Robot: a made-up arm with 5 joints. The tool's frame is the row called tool.
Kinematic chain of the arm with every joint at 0, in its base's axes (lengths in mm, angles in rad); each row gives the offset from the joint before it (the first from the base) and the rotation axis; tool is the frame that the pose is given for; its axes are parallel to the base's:
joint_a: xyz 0 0 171.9 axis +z
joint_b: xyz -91.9 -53.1 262 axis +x
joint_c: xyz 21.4 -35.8 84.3 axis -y
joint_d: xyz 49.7 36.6 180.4 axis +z
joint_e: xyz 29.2 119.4 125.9 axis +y
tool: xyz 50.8 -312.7 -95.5
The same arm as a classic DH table. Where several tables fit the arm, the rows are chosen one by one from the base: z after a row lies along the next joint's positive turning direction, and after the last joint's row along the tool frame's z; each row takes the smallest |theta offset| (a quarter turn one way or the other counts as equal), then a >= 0, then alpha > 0; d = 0 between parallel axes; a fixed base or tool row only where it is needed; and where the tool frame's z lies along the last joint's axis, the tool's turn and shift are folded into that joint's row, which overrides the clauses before.
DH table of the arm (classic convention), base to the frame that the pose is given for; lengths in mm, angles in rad. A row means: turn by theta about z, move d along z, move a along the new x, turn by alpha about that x. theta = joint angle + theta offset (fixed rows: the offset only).
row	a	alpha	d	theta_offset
joint_a	53.1	-1.5708	433.9	-1.5708
joint_b	84.3	-1.5708	-70.5	-1.5708
joint_c	49.7	-1.5708	-0.8	-1.5708
joint_d	29.2	-1.5708	306.3	0
joint_e	50.8	1.5708	-193.3	0
tool (fixed)	0	0	-95.5	0

